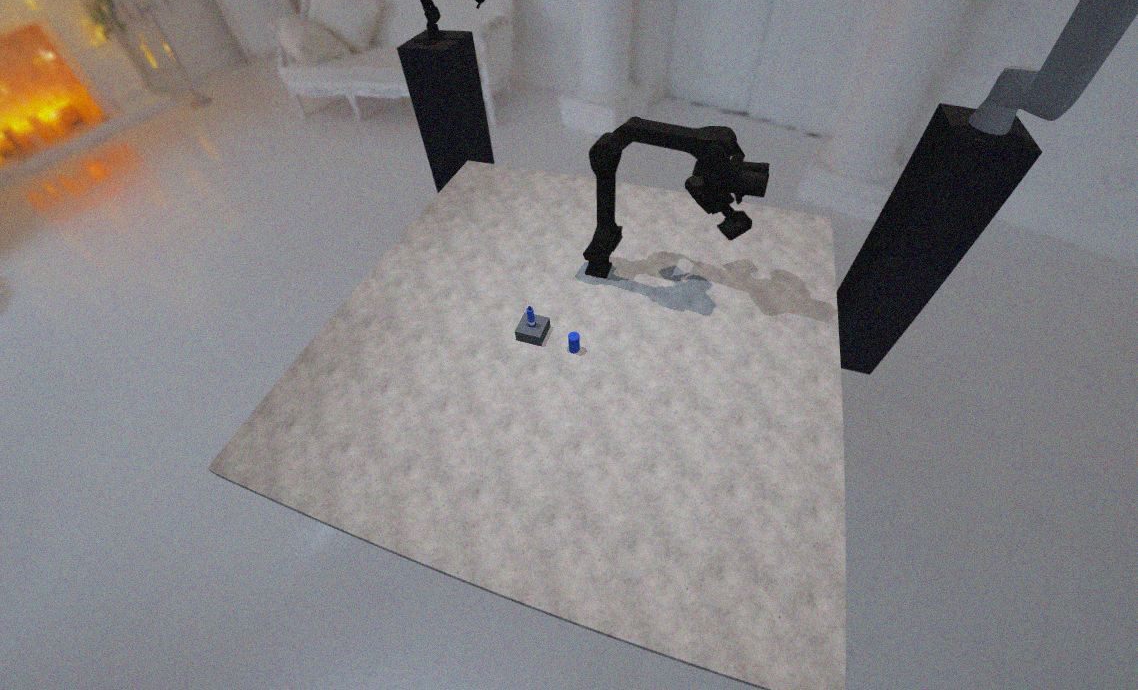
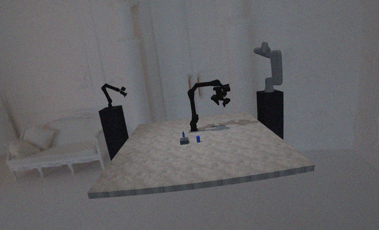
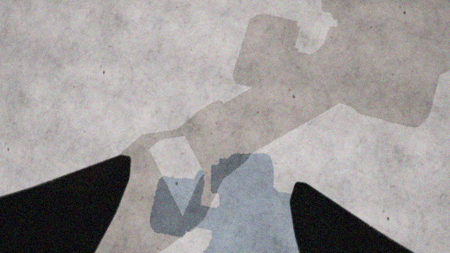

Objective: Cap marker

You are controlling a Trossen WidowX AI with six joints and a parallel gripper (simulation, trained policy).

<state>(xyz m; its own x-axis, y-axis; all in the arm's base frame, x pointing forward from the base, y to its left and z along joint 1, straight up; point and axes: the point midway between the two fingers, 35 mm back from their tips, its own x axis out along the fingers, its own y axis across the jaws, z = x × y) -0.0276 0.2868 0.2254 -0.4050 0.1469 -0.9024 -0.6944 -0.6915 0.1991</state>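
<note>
The blue cap is 33 cm ahead of my gripper tip, 27 cm to the right of it and 17 cm below it. Round my gripper tip: grey holder block (32 cm ahead, 38 cm to the right, 18 cm below); blue marker (32 cm ahead, 38 cm to the right, 12 cm below).
</note>
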